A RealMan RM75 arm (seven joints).
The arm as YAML. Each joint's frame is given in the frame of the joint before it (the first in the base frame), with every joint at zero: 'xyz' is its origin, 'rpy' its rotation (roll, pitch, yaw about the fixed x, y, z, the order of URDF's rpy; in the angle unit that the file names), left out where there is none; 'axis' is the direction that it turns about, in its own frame. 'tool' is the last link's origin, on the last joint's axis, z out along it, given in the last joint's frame.
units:
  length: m
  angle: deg
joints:
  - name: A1
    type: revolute
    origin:
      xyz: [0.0, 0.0, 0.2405]
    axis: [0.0, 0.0, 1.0]
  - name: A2
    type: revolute
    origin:
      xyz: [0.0, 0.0, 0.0]
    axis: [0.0, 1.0, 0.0]
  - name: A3
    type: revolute
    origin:
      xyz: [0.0, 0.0, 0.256]
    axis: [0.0, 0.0, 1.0]
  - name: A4
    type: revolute
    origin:
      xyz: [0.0, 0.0, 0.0]
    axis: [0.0, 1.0, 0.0]
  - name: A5
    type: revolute
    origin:
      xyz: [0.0, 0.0, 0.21]
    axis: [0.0, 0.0, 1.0]
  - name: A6
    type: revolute
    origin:
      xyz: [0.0, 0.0, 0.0]
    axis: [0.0, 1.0, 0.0]
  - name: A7
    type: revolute
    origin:
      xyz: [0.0, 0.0, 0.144]
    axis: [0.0, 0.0, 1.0]
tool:
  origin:
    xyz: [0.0, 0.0, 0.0]
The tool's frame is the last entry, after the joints.
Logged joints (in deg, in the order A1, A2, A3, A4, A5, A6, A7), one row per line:
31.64 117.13 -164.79 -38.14 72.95 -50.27 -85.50
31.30 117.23 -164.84 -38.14 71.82 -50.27 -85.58
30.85 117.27 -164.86 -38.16 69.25 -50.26 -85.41
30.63 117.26 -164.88 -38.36 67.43 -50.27 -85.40
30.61 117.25 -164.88 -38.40 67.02 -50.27 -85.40
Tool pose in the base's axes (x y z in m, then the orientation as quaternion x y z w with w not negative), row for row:
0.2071 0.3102 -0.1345 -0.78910 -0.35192 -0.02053 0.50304
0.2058 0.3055 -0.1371 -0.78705 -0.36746 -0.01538 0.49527
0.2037 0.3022 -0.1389 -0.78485 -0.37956 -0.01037 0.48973
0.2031 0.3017 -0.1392 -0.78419 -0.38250 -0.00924 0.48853
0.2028 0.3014 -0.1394 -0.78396 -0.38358 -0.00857 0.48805
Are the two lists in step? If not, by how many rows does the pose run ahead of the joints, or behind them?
The pose runs 1 row ahead of the joints: the pose in row i belongs to the joints in row i + 1.
